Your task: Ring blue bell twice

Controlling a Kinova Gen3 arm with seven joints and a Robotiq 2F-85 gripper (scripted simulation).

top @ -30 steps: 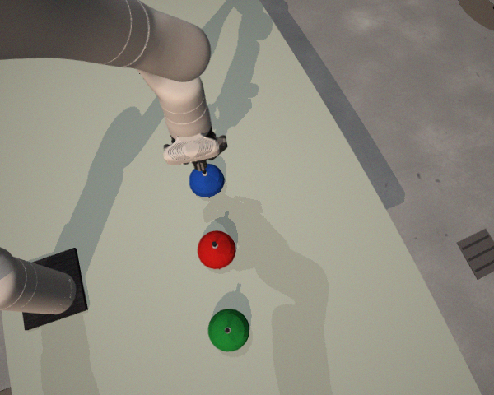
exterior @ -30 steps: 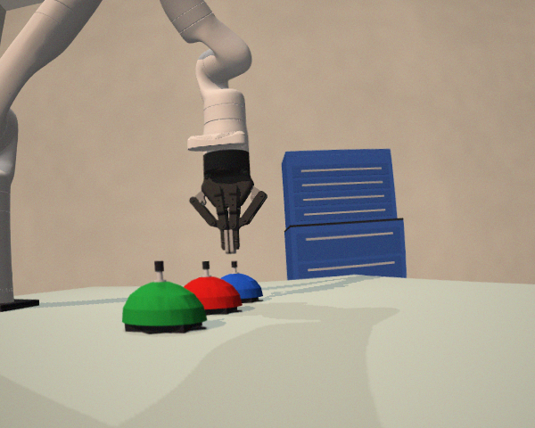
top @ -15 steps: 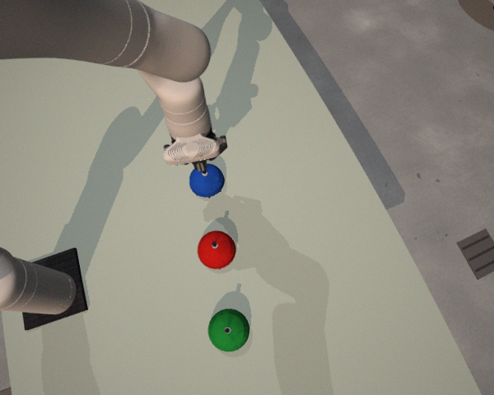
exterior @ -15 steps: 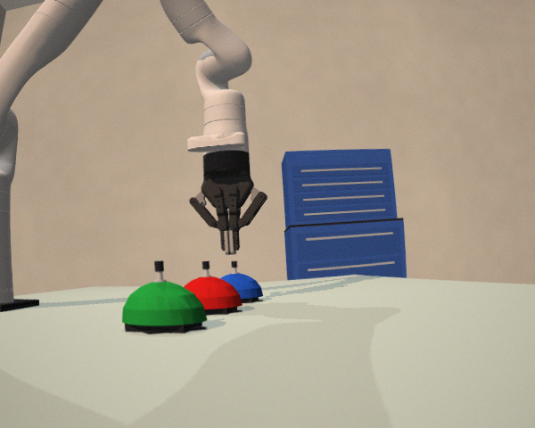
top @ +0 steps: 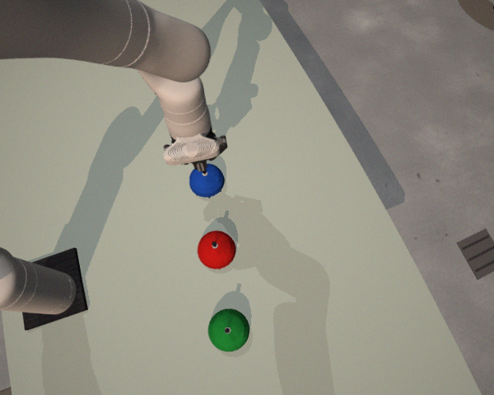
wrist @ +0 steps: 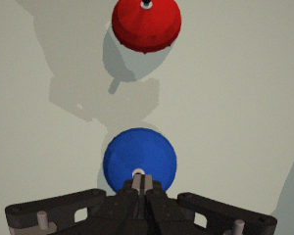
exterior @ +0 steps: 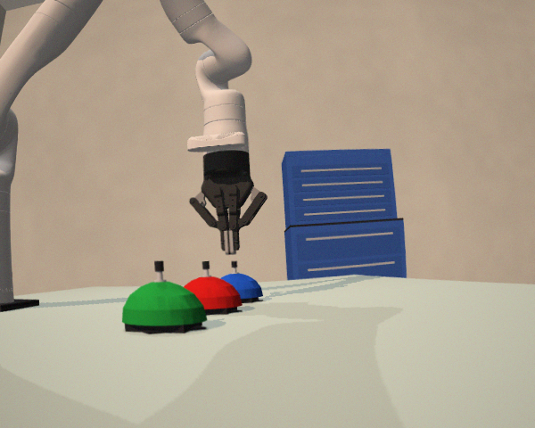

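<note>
The blue bell lies 6 cm below my hand. Also, from my hand: red bell 17 cm to the right, 6 cm below; green bell 1 cm behind, 34 cm to the right, 6 cm below.
</note>
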